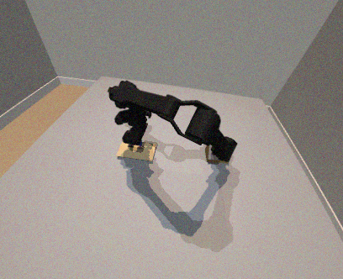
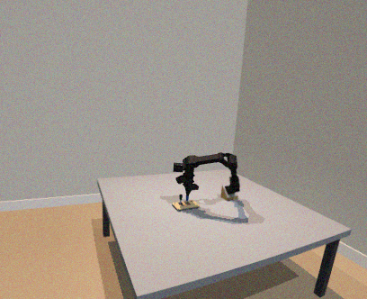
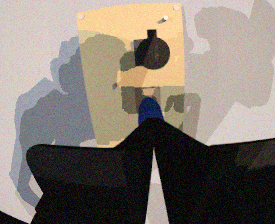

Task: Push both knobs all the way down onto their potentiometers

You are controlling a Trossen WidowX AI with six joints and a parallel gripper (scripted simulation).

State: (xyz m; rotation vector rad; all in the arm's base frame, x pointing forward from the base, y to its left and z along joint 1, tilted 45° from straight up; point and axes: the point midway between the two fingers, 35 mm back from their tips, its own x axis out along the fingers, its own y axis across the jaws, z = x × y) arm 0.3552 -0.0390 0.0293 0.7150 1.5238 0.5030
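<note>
The blue knob lies 20 mm below my gripper tip. Also, from my gripper tip: black knob 50 mm ahead, 10 mm to the right, 10 mm below.
</note>
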